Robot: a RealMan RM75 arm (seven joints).
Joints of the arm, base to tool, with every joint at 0 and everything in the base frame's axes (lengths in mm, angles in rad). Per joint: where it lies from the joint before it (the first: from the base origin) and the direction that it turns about. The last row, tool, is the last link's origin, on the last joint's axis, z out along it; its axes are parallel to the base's.
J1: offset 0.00 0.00 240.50 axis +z
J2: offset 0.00 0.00 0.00 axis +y
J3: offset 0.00 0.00 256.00 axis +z
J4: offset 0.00 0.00 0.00 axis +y
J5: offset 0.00 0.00 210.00 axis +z
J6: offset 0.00 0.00 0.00 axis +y
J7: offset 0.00 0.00 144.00 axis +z
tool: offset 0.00 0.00 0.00
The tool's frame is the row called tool.
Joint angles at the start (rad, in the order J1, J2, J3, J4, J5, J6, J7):
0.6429, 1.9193, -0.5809, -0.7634, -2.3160, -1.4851, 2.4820
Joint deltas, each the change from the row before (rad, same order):
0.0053, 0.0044, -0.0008, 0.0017, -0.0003, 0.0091, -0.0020
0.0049, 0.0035, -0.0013, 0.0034, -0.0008, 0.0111, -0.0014
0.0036, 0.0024, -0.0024, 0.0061, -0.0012, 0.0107, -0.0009
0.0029, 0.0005, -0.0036, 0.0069, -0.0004, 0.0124, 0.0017
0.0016, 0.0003, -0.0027, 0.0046, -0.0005, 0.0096, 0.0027
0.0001, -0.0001, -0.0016, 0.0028, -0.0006, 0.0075, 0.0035
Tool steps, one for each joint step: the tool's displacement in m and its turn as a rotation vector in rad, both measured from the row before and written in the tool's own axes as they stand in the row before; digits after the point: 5 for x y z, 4 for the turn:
-0.00113, 0.00155, 0.00272, -0.0005, -0.0035, -0.0043
-0.00106, 0.00097, 0.00262, 0.0015, -0.0038, -0.0027
-0.00026, 0.00026, 0.00252, 0.0024, -0.0012, -0.0002
-0.00057, -0.00032, 0.00195, 0.0046, -0.0024, 0.0023
-0.00038, -0.00045, 0.00126, 0.0044, -0.0023, 0.0032
-0.00020, -0.00080, 0.00054, 0.0045, -0.0027, 0.0044

